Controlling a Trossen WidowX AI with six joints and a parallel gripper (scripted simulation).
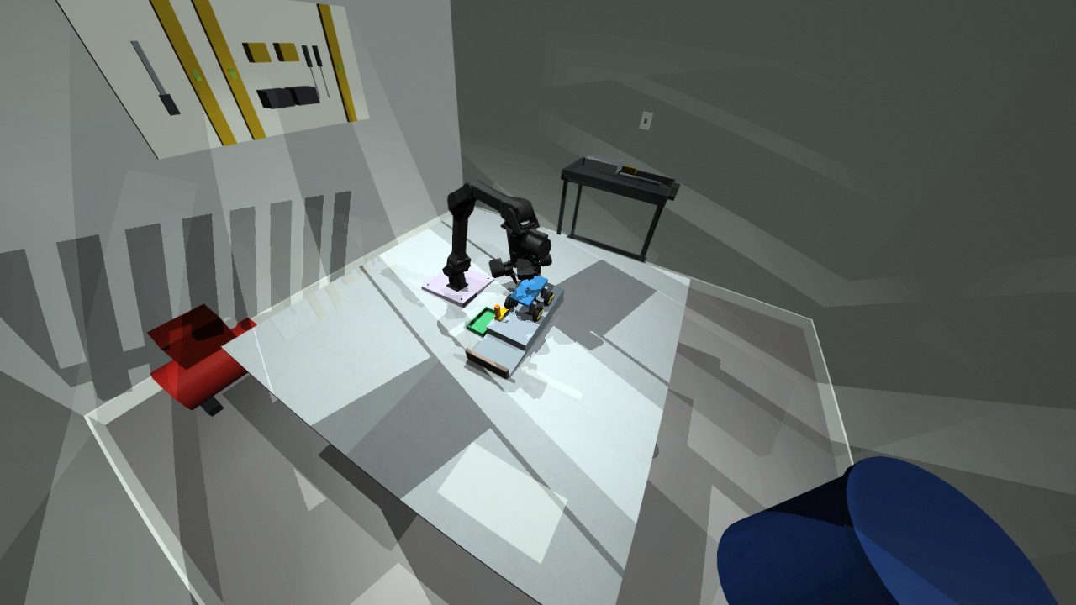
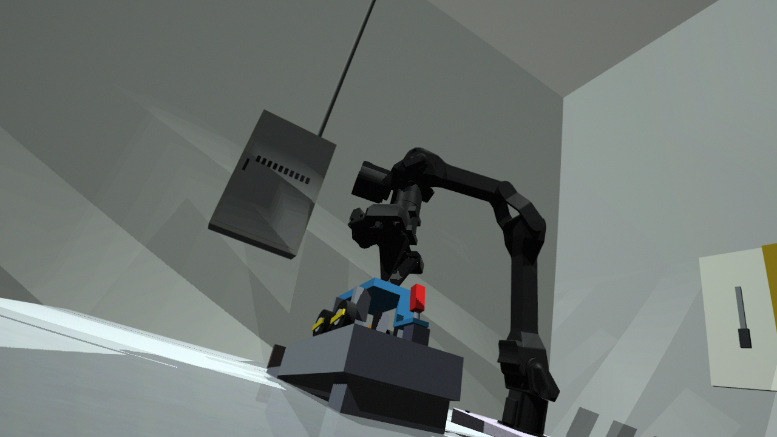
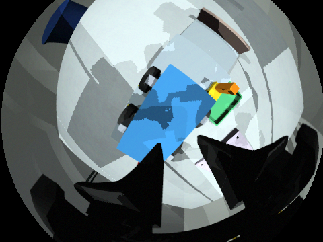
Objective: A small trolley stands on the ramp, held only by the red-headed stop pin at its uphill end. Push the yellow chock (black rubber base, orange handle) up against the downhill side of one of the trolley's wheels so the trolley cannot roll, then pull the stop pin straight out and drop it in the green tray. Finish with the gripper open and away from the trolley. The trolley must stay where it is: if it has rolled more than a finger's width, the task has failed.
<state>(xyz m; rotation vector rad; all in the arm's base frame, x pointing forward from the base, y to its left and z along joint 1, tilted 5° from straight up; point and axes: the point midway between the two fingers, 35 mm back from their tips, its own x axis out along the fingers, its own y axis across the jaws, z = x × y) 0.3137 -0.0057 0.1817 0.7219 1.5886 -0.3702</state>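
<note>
The stop pin is 11 cm to the left of my gripper tip, 5 cm below it and 1 cm behind it. Round my gripper tip: green tray (19 cm below, 9 cm to the right, 9 cm behind); then grey ramp (13 cm below, 2 cm ahead, 1 cm to the left); then blue trolley (7 cm below, 2 cm to the left, 2 cm ahead).
</note>
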